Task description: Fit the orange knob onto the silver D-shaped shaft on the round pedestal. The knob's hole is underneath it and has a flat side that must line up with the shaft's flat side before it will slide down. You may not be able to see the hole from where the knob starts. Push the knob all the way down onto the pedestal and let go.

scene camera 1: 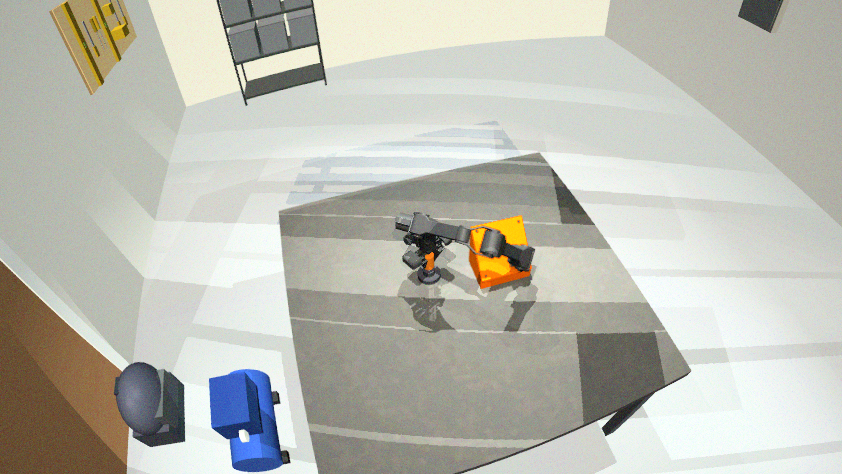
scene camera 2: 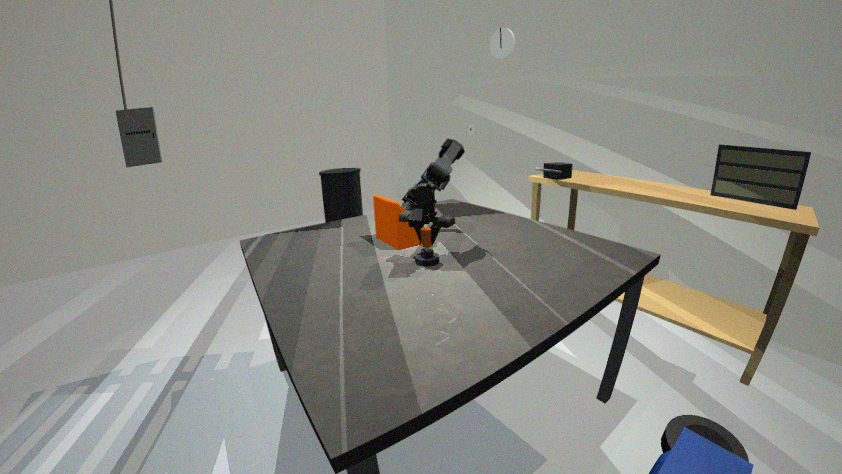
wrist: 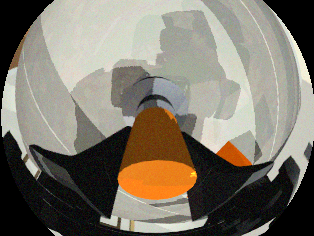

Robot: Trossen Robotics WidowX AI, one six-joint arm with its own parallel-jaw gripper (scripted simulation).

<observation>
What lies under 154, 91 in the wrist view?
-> A round pedestal.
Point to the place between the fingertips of my gripper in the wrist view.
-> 155, 133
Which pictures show my gripper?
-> Scene camera 1, scene camera 2 and the wrist view: all of them.
</observation>
